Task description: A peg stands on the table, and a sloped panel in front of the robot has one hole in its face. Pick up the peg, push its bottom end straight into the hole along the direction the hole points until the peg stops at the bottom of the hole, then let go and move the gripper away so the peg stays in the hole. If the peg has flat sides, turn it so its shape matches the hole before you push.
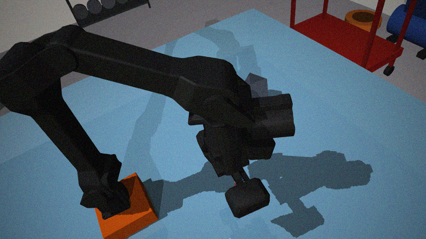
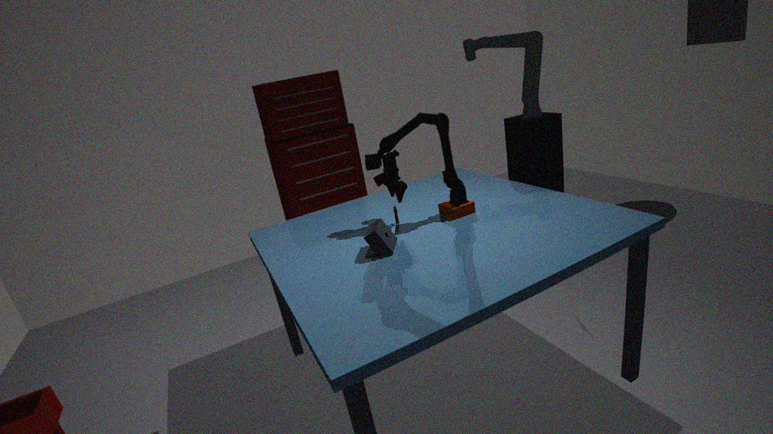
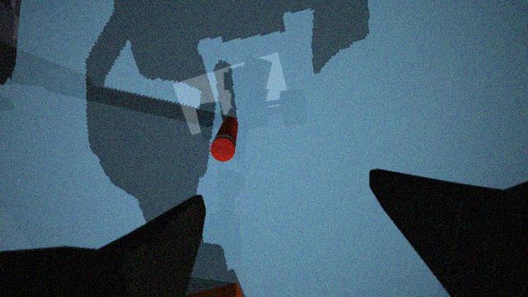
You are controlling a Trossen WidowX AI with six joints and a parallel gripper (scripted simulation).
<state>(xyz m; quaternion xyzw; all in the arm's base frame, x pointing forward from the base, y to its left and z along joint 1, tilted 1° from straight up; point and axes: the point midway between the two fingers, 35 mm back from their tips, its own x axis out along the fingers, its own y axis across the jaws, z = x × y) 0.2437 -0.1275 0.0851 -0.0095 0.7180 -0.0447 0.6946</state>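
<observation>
Right now the red peg is 2 cm ahead of my gripper tip, 3 cm to the left of it and 4 cm below it. The rest, counted from my gripper tip: grey sloped panel: 18 cm ahead, 24 cm to the left, 5 cm below.
</observation>
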